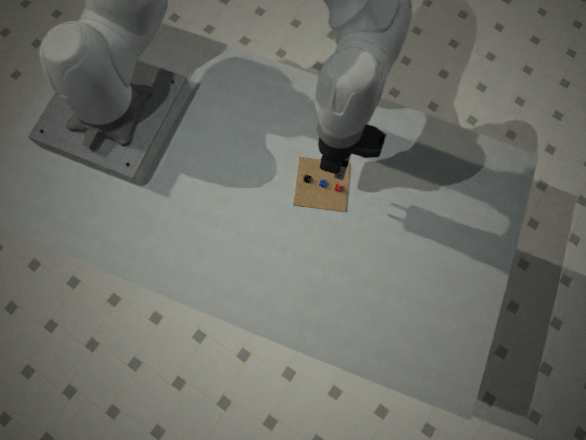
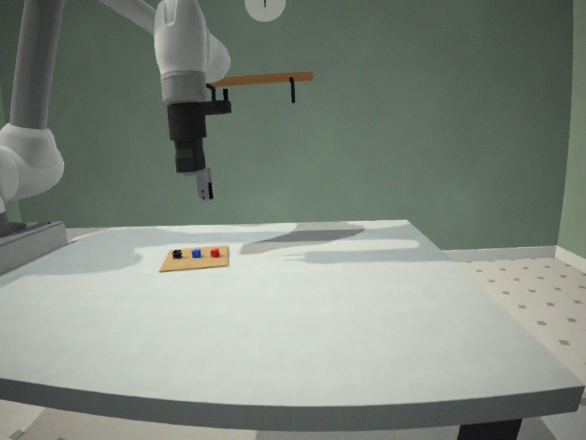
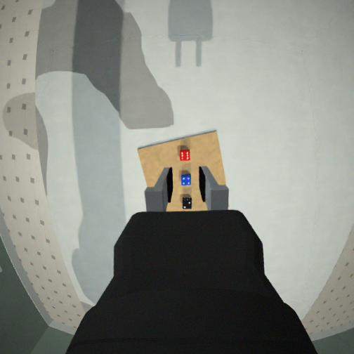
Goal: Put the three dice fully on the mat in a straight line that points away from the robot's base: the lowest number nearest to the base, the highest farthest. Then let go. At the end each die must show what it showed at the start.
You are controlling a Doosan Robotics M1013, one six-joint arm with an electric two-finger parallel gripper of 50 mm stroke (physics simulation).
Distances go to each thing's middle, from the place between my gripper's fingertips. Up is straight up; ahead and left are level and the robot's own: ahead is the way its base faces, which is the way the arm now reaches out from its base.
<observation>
My gripper is now 40 mm past the tan mat [image 1: 311,195] and 130 mm above it.
</observation>
